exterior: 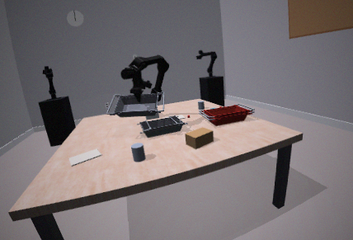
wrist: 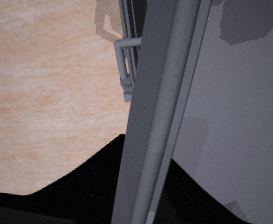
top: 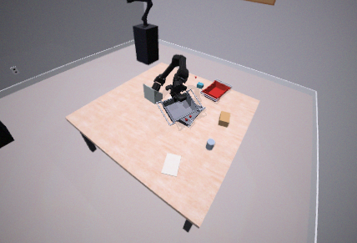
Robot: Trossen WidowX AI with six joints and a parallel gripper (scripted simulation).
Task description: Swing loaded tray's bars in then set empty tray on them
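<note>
Right now my gripper tip is 7 cm short of the grey tray and 2 cm to the left of it. Also, from my gripper tip: tan box: 35 cm ahead, 25 cm to the left, 17 cm below; teal block: 7 cm behind, 57 cm to the left, 18 cm below.
</note>
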